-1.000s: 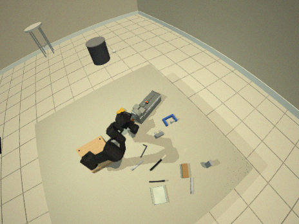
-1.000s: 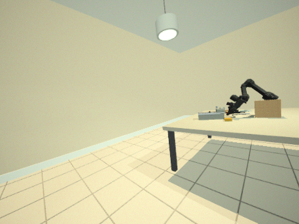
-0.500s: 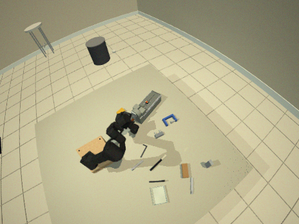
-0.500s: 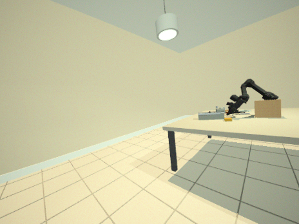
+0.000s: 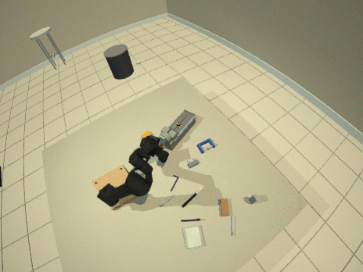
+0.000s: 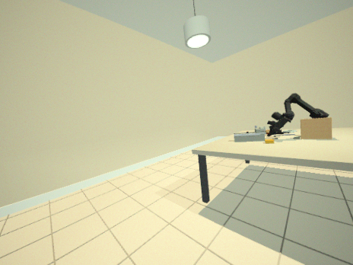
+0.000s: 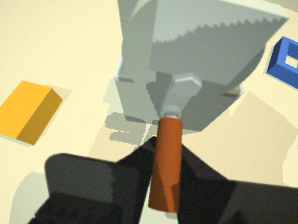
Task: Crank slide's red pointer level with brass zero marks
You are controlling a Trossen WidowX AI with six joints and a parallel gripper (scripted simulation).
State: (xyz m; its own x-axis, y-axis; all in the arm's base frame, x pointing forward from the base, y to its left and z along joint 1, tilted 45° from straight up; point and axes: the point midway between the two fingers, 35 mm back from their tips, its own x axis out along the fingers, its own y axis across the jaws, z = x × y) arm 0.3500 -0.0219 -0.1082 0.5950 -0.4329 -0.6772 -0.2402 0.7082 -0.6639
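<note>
The brown crank handle is 3 cm above my gripper tip and 2 cm behind it. The rest, counted from my gripper tip: red pointer: 16 cm ahead, 5 cm above, 4 cm to the left; then grey clamp: 18 cm to the right, 8 cm ahead, 3 cm below; then orange block: 15 cm to the left, 2 cm below, 2 cm behind.
</note>
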